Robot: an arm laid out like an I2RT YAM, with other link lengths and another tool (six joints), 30 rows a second.
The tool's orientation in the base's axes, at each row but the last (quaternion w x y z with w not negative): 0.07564 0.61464 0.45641 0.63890; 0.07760 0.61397 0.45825 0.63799; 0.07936 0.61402 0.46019 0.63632; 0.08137 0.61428 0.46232 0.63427; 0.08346 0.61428 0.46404 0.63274; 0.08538 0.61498 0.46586 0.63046; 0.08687 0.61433 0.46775 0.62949; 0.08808 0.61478 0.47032 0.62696; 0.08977 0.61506 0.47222 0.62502; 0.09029 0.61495 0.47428 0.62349
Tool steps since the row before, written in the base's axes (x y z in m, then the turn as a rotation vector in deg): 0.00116 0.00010 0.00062 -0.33 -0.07 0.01; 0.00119 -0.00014 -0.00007 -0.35 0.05 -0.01; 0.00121 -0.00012 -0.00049 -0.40 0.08 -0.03; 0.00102 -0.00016 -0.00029 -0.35 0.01 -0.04; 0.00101 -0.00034 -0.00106 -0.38 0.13 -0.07; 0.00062 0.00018 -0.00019 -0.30 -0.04 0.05; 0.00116 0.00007 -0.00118 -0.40 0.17 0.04; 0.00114 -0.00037 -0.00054 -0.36 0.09 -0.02; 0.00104 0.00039 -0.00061 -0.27 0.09 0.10; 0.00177 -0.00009 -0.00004 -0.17 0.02 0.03
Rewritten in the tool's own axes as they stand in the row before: 0.00024 0.00090 0.00093 0.04 -0.11 -0.32; -0.00042 0.00058 0.00096 0.11 -0.20 -0.27; -0.00071 0.00029 0.00106 0.13 -0.25 -0.30; -0.00055 0.00036 0.00085 0.06 -0.20 -0.29; -0.00121 -0.00007 0.00090 0.13 -0.30 -0.25; -0.00015 0.00006 0.00065 0.08 -0.08 -0.29; -0.00104 -0.00032 0.00125 0.24 -0.25 -0.27; -0.00089 0.00036 0.00090 0.13 -0.23 -0.26; -0.00038 -0.00015 0.00120 0.19 -0.10 -0.21; -0.00049 0.00085 0.00147 0.07 -0.07 -0.14
